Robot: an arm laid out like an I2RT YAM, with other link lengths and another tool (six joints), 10 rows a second.
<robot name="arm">
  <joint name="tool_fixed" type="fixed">
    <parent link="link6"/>
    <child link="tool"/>
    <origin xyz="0.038 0 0.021" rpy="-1.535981 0.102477 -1.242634"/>
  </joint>
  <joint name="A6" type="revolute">
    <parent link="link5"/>
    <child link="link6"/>
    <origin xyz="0.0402 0 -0.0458" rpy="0 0 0"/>
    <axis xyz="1 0 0"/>
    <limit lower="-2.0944" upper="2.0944"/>
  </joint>
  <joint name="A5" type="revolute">
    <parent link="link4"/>
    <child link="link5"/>
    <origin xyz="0.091 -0.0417 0.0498" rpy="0 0 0"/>
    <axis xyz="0 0 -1"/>
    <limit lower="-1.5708" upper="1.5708"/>
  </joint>
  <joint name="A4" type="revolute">
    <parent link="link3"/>
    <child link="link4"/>
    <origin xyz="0.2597 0.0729 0.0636" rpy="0 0 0"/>
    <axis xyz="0 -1 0"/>
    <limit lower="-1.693" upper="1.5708"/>
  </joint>
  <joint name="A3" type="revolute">
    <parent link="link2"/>
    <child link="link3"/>
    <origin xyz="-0.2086 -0.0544 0" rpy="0 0 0"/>
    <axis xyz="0 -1 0"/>
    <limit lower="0" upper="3.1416"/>
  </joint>
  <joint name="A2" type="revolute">
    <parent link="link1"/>
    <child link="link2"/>
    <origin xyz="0.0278 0.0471 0.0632" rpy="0 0 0"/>
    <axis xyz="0 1 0"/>
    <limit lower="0" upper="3.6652"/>
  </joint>
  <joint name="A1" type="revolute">
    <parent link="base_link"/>
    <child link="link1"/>
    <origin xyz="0 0 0.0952" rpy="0 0 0"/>
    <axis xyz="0 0 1"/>
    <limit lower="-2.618" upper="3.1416"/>
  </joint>
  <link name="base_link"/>
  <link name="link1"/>
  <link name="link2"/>
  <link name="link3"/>
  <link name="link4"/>
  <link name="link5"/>
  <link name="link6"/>
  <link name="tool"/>
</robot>
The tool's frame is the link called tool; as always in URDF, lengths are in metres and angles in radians.
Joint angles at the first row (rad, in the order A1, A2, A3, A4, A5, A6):
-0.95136, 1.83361, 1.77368, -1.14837, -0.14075, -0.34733
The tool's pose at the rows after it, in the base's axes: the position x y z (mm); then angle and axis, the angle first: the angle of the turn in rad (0 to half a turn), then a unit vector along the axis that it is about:
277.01, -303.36, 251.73, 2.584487, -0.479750, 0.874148, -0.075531
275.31, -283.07, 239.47, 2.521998, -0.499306, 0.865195, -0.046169
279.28, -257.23, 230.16, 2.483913, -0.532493, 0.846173, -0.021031
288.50, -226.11, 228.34, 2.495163, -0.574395, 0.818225, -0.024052
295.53, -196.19, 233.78, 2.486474, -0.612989, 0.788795, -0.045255
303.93, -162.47, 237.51, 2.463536, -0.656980, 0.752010, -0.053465
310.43, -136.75, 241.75, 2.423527, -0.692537, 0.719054, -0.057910
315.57, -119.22, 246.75, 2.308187, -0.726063, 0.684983, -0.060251
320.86, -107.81, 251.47, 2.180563, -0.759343, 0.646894, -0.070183
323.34, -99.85, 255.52, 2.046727, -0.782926, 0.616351, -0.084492
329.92, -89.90, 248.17, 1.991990, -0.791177, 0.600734, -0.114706
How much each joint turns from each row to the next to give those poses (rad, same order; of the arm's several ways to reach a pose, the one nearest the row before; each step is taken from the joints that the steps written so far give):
0.00182, -0.07867, -0.12128, 0.01843, -0.07866, -0.04090
0.01125, -0.05435, -0.10329, 0.00715, -0.07521, -0.02673
0.03828, -0.05476, -0.09274, 0.00795, -0.04905, -0.03648
0.07566, -0.08401, -0.09858, 0.04273, 0.01333, -0.01801
0.07393, -0.10413, -0.09690, 0.05980, 0.00344, -0.00196
0.08727, -0.08329, -0.07627, 0.04314, -0.01262, -0.00723
0.06611, -0.05478, -0.04766, 0.03597, -0.03234, -0.00610
0.02893, -0.04268, -0.05075, 0.06452, -0.11626, -0.00498
0.01344, -0.03187, -0.05506, 0.09841, -0.13097, -0.00092
0.00503, -0.04101, -0.07415, 0.12990, -0.12816, 0.03948
0.03775, -0.03525, -0.10368, 0.18769, -0.01096, 0.07832

